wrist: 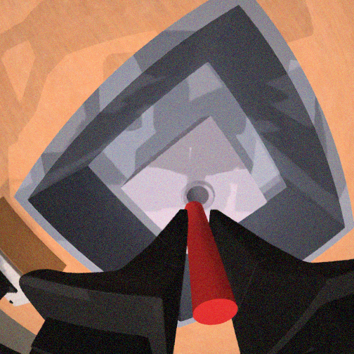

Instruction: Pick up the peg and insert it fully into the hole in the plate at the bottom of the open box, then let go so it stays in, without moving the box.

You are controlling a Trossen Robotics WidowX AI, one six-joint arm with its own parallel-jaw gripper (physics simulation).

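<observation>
A red peg is held between the two black fingers of my gripper, which is shut on it. Its wide red end is near the camera and its far end points down into the open box. The grey open box lies below, with tall dark walls. A pale plate lies at its bottom, with a round hole. The peg's far tip appears right at the lower edge of the hole in this view; how high it is above the plate is hard to tell. The fingers hide the near part of the box.
A brown block lies outside the box at the left, with a white and black object beside it, cut off by the view's edge. The box's walls surround the plate on all sides. Shadows fall across the orange table.
</observation>
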